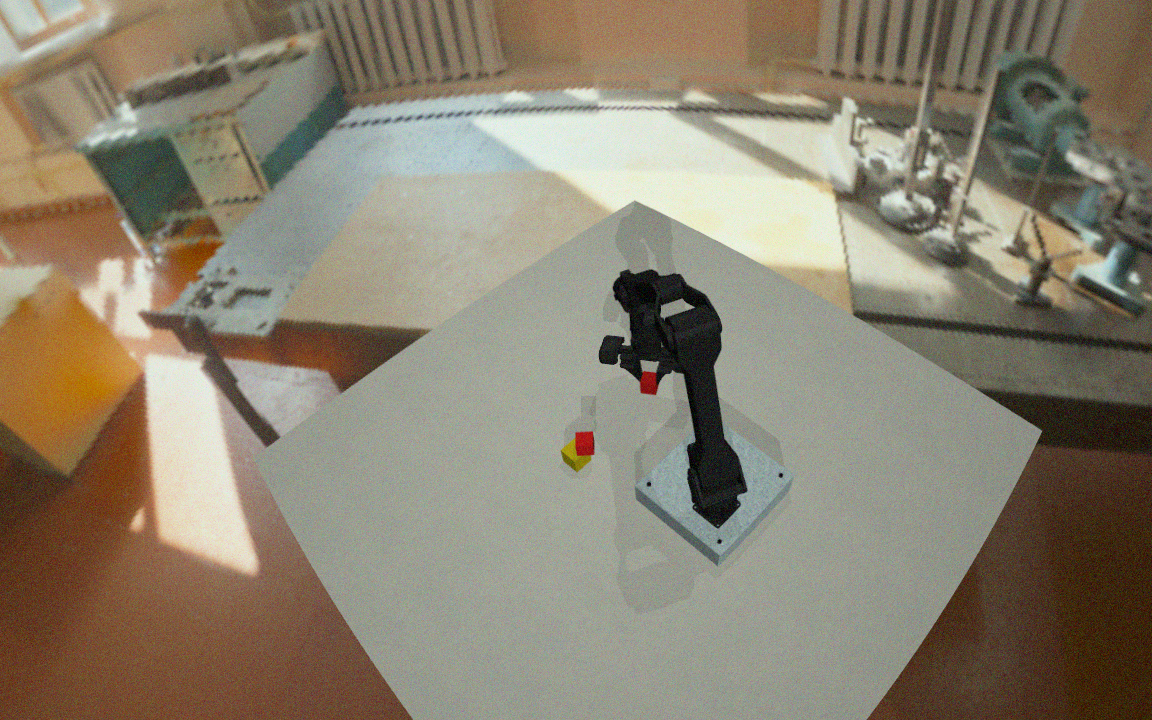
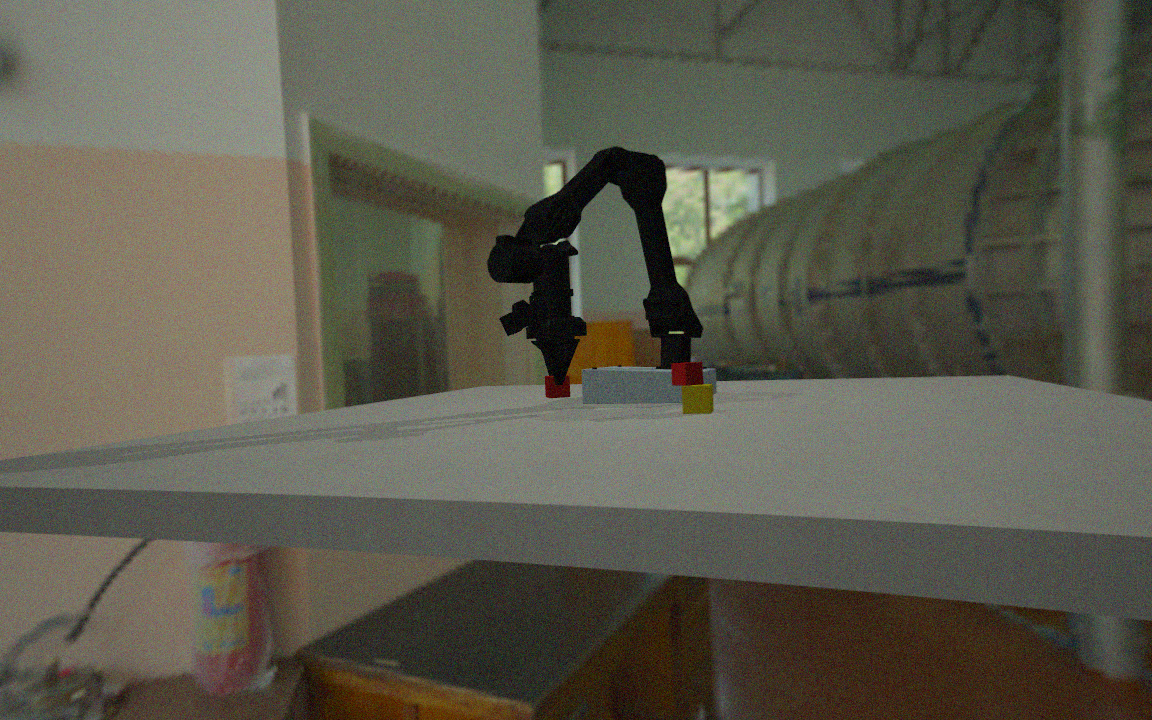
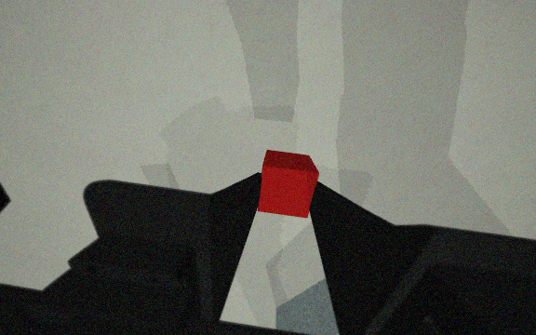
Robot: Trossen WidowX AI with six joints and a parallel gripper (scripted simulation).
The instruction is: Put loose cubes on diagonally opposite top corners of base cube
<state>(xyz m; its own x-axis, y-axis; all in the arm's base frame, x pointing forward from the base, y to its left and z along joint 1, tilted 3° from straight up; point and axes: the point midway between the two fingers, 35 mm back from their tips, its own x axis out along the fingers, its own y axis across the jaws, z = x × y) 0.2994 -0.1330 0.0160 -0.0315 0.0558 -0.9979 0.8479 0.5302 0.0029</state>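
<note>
The yellow base cube lies 1 cm behind my gripper tip, 22 cm to the left of it and 3 cm below it.
</note>
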